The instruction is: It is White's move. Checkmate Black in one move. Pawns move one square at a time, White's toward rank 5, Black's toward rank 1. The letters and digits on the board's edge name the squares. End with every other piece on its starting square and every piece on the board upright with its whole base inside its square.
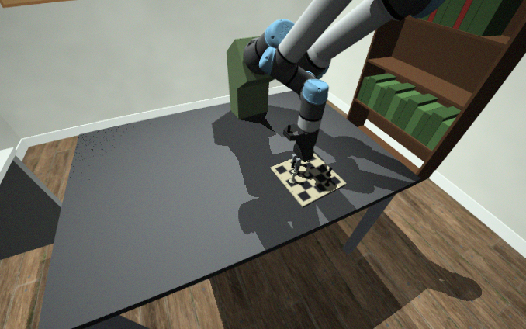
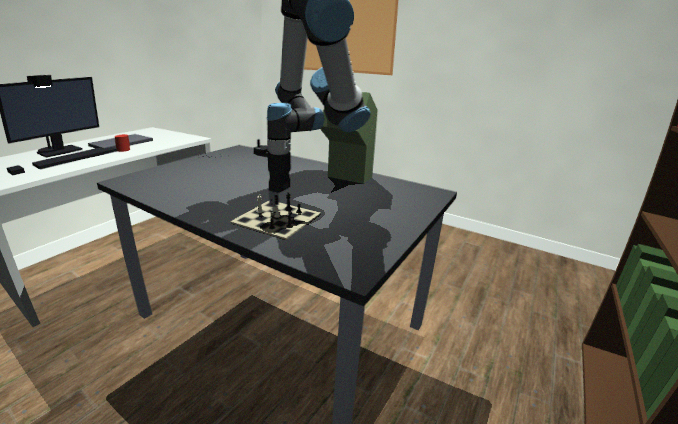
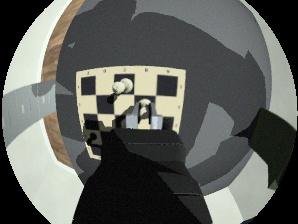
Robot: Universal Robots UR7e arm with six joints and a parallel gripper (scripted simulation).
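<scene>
Right now my hand is 40 mm short of the white piece, 30 mm to the left of it and 10 mm above it. Round my hand: chessboard: 30 mm ahead, 40 mm to the left, 40 mm below; then black piece: 40 mm behind, 30 mm to the left, 10 mm below.
</scene>
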